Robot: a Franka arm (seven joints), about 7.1 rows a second.
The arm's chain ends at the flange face. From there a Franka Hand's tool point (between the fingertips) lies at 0.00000 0.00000 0.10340 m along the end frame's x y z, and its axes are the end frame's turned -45 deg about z.
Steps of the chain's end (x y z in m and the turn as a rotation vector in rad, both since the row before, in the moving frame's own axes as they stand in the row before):
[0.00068, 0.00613, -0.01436, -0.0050, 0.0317, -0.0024]
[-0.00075, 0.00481, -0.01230, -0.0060, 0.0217, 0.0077]
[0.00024, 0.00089, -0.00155, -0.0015, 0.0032, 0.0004]
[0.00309, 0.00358, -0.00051, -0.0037, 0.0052, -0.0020]
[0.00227, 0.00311, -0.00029, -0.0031, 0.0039, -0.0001]
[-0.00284, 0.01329, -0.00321, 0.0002, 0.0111, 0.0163]
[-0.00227, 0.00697, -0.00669, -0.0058, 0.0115, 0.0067]
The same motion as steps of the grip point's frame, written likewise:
[-0.00190, 0.00750, -0.01441, -0.0260, 0.0189, -0.0024]
[-0.00279, 0.00490, -0.01233, -0.0196, 0.0111, 0.0077]
[-0.00034, 0.00114, -0.00155, -0.0033, 0.0012, 0.0004]
[-0.00024, 0.00537, -0.00051, -0.0063, 0.0011, -0.0020]
[-0.00054, 0.00432, -0.00029, -0.0049, 0.0006, -0.0001]
[-0.01059, 0.00819, -0.00322, -0.0077, 0.0080, 0.0163]
[-0.00612, 0.00459, -0.00670, -0.0122, 0.0040, 0.0067]

